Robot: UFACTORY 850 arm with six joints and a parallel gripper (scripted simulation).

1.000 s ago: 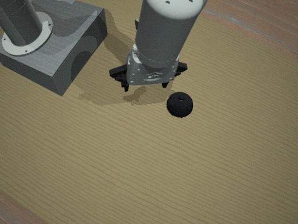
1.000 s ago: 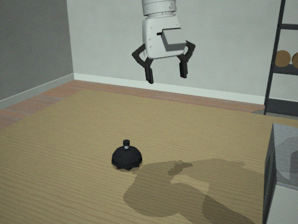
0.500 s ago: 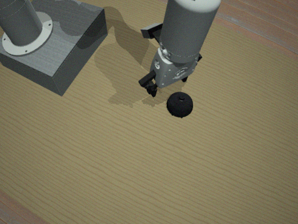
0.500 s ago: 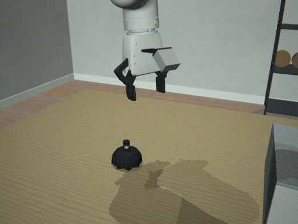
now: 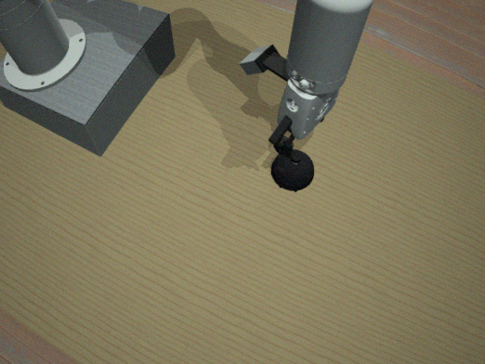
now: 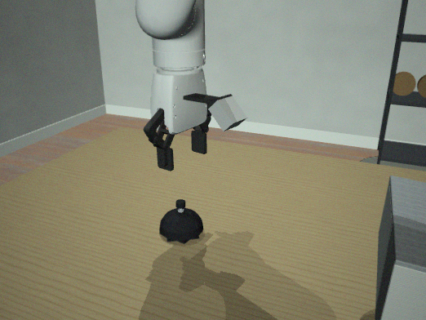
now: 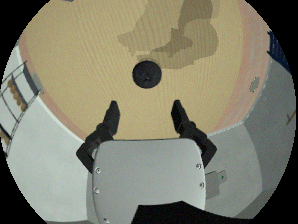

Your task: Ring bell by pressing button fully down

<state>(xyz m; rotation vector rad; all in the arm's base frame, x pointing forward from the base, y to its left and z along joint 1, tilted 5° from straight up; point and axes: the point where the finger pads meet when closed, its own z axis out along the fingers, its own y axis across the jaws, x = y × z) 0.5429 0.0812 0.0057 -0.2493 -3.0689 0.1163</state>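
My gripper is now 1 cm short of the button, 1 cm to the right of it and 10 cm above it. The rest, counted from my hand: black dome-shaped bell (1 cm ahead, 1 cm to the left, 12 cm below).
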